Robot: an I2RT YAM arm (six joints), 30 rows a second.
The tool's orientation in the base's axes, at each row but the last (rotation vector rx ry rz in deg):
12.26, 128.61, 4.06
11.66, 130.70, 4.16
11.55, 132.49, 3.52
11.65, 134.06, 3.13
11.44, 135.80, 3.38
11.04, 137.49, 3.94
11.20, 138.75, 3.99
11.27, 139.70, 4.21
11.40, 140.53, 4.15
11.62, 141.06, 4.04
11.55, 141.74, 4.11
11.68, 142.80, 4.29
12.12, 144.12, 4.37
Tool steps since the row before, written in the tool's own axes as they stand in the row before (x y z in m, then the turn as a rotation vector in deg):
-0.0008, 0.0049, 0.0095, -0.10, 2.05, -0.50
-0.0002, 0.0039, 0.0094, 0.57, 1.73, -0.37
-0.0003, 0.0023, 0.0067, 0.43, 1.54, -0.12
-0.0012, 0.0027, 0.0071, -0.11, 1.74, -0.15
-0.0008, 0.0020, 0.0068, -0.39, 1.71, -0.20
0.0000, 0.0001, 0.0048, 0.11, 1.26, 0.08
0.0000, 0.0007, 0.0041, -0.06, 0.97, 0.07
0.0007, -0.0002, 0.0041, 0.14, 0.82, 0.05
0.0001, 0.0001, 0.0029, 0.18, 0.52, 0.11
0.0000, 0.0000, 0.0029, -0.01, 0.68, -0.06
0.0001, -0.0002, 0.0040, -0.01, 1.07, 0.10
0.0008, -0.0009, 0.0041, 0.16, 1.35, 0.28
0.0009, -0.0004, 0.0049, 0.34, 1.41, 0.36
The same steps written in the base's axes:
0.0085, 0.0045, -0.0048, -0.06, 2.01, 0.65
0.0077, 0.0037, -0.0056, -0.43, 1.81, 0.03
0.0054, 0.0021, -0.0041, -0.18, 1.59, -0.06
0.0062, 0.0023, -0.0039, 0.20, 1.70, 0.36
0.0055, 0.0017, -0.0042, 0.36, 1.63, 0.58
0.0032, 0.0001, -0.0035, 0.12, 1.26, 0.00
0.0028, 0.0007, -0.0030, 0.21, 0.95, 0.09
0.0021, -0.0001, -0.0036, 0.03, 0.83, -0.04
0.0018, 0.0001, -0.0023, 0.00, 0.54, -0.14
0.0018, 0.0000, -0.0023, 0.06, 0.67, 0.12
0.0024, -0.0002, -0.0032, 0.21, 1.05, 0.04
0.0017, -0.0007, -0.0038, 0.21, 1.36, -0.18
0.0021, -0.0002, -0.0045, 0.12, 1.45, -0.34

